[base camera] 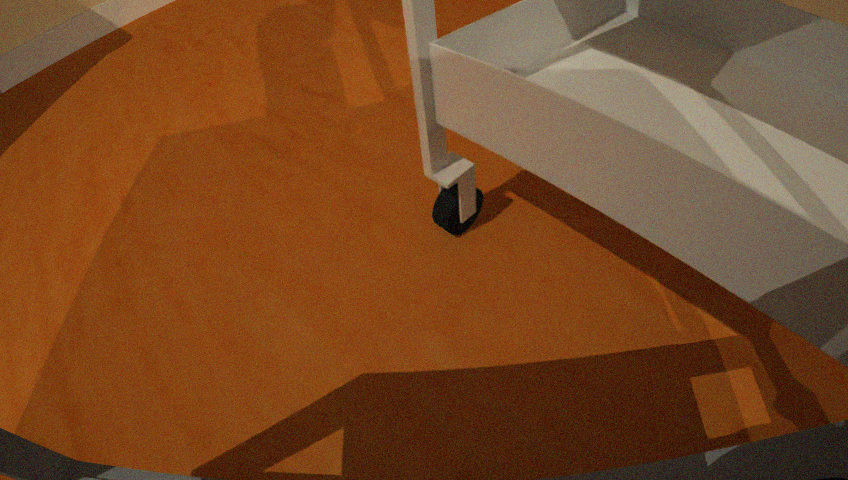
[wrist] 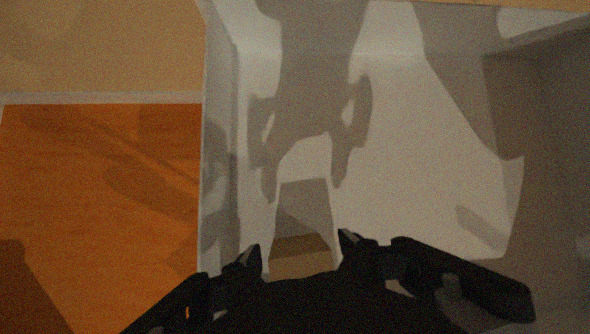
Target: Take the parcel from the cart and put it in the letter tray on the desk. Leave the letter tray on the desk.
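The parcel, a tan-brown box, is in the cart near its left wall in the wrist view. Its far part shows between the fingertips; the rest is hidden behind the dark gripper body. The cart is pale grey, with raised walls around its tray. My gripper is open, partly narrowed, with one fingertip on each side of the parcel in the wrist view. Nothing is held; the height gap to the parcel is hard to judge. The letter tray and desk do not show in either view.
A black caster wheel stands under the cart's corner post on the orange floor. A tan wall with a pale skirting strip is beyond the cart. Dark parts of the base edge the bottom of the base camera view.
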